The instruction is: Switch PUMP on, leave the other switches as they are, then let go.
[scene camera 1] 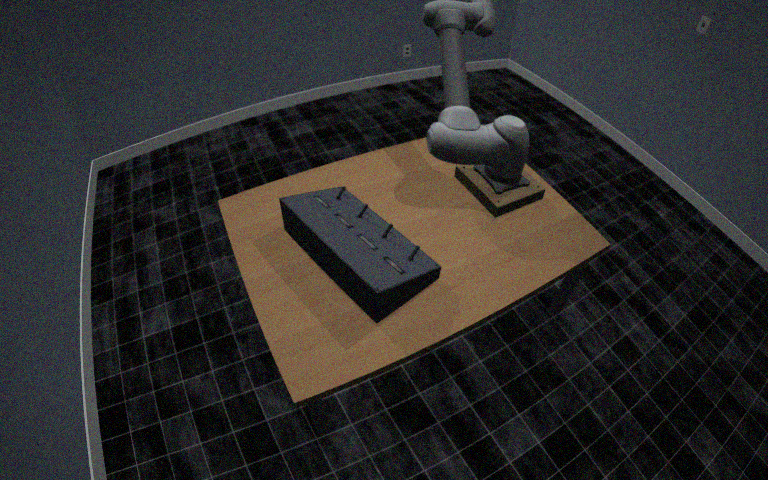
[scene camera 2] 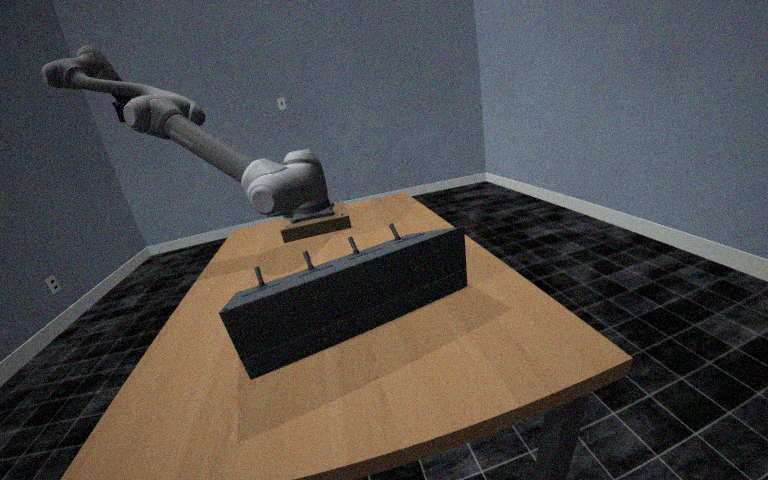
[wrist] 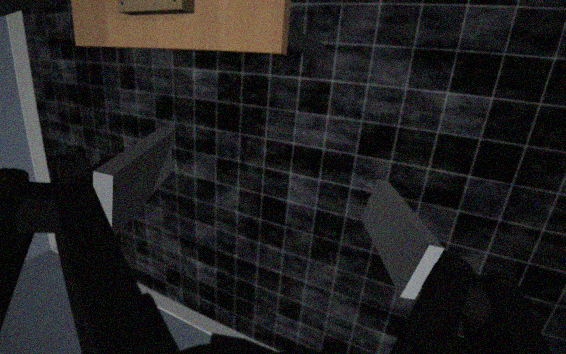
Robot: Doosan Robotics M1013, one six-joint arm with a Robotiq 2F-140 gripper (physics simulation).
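Seen in the pictures: gripper, fingertip midpoint: [wrist: 274, 176]; arm's base, link origin: [scene camera 1: 501, 176] [scene camera 2: 313, 213].
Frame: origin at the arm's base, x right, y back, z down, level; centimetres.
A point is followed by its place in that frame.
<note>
A dark box with a sloping top [scene camera 1: 339, 237] @(x -14.3, y -73.8, z -8.0 cm) [scene camera 2: 345, 305] @(x -11.1, y -80.9, z -2.6 cm) stands on the wooden table. Several thin switch levers stand in a row on it, from one end lever [scene camera 1: 340, 193] @(x 7.8, y -65.5, z -5.2 cm) [scene camera 2: 394, 231] @(x -26.2, y -55.1, z -5.4 cm) to the other end lever [scene camera 1: 414, 253] @(x -26.7, y -54.8, z -5.4 cm) [scene camera 2: 259, 276] @(x 8.0, y -65.6, z -5.4 cm). They all appear to lean much the same way. A small plate lies beside each lever in scene camera 1, but its lettering is too small to read, so I cannot tell which is PUMP. My gripper [wrist: 274, 176] @(x 74.4, y 31.3, z -55.4 cm) is open with its pads wide apart, over the floor beyond the table edge, far from the box. Nothing is between the pads.
The wooden table [scene camera 1: 481, 294] @(x -42.7, y -37.7, z 5.4 cm) [scene camera 2: 543, 339] @(x -44.3, y -94.1, z 5.4 cm) [wrist: 225, 35] @(x 26.3, y 18.2, z 5.4 cm) carries the box and my arm's base block [scene camera 1: 498, 200] @(x -12.1, y -10.8, z -0.4 cm) [scene camera 2: 317, 229] @(x -1.5, y -13.9, z 2.9 cm) [wrist: 155, 5] @(x 4.0, y 12.1, z 0.0 cm). My arm rises from that block, high over the table. Dark tiled floor and grey-blue walls surround the table.
</note>
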